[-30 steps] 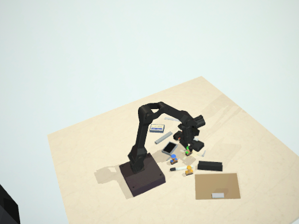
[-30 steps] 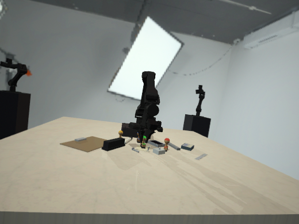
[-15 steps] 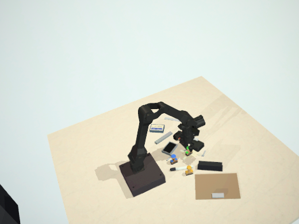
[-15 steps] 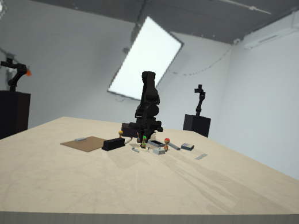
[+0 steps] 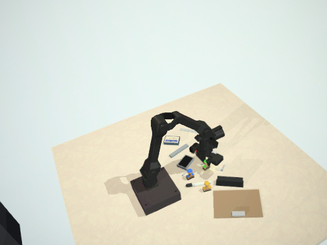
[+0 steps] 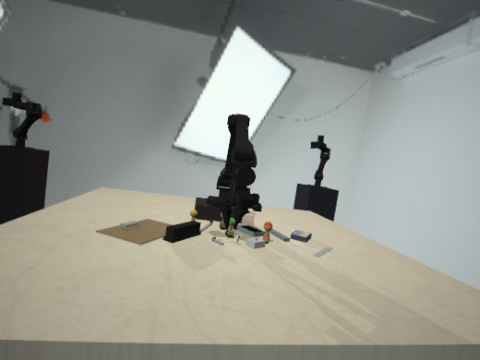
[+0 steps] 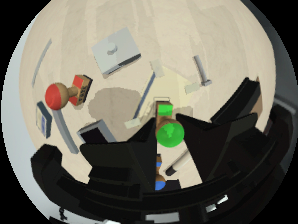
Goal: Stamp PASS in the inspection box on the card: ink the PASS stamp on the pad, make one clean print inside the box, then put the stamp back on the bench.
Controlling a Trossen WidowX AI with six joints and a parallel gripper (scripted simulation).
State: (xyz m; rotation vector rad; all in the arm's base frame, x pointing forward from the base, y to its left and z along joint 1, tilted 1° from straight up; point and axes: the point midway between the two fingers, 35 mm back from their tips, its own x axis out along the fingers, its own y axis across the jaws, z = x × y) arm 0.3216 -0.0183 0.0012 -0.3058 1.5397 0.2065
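The pale card lies 10 mm ahead of my gripper tip and 30 mm below it. The rest, counted from my gripper tip: blue-knobbed stamp 110 mm behind, 10 mm to the right, 10 mm below; green-knobbed stamp 10 mm below; red-knobbed stamp 20 mm ahead, 120 mm to the left, 10 mm below.
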